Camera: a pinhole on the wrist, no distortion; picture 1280 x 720 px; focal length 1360.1 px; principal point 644.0 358.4 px. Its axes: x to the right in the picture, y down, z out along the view. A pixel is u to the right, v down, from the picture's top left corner.
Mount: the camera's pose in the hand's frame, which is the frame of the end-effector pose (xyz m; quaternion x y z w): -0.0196 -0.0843 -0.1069 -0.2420 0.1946 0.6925 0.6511
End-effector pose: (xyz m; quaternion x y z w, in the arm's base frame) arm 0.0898 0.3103 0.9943 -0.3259 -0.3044 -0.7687 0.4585
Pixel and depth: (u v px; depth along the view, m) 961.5 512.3 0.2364
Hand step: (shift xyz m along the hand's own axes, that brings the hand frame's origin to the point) -0.0675 0.0965 0.0502
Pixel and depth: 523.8 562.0 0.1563
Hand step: -0.0552 -0.0059 0.0263
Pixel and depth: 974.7 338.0 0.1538
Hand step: -0.0312 0.0360 -0.0047
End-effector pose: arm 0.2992 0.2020 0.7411 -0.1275 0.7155 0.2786 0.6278
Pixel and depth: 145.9 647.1 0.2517
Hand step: -0.0902 -0.0157 0.1481
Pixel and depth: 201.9 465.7 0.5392
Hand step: -0.0999 0.0862 0.4295
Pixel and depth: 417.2 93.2 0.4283
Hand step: 0.0311 0.1148 0.2846
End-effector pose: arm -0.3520 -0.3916 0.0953 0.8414 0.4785 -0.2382 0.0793
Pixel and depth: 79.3 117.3 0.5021
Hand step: 0.0353 0.0477 0.4251
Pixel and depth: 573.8 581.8 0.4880
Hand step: -0.1385 0.1746 0.2981
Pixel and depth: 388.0 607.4 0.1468
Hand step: -0.0574 -0.0228 0.0266
